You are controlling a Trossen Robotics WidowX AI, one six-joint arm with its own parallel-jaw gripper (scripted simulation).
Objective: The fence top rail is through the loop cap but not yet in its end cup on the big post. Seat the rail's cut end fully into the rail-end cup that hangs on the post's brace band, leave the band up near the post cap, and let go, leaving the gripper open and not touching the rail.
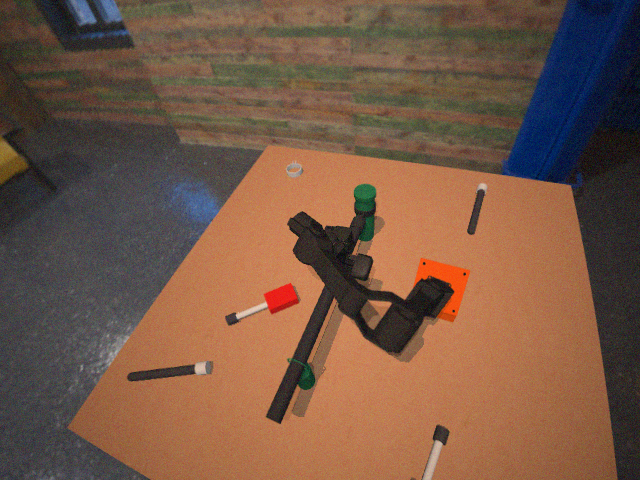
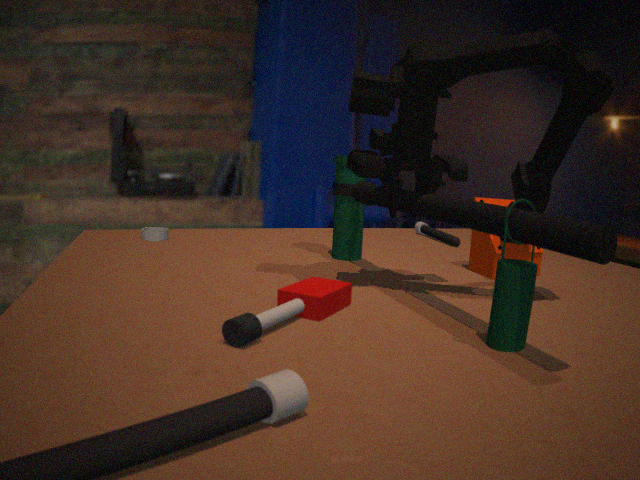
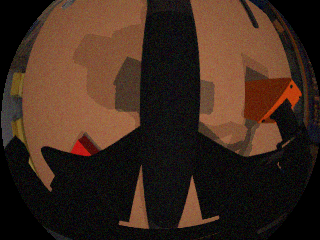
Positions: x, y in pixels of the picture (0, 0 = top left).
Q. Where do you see a dark top rail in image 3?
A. At 169, 105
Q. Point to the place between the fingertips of my gripper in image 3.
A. At 165, 130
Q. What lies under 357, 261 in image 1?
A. My gripper.
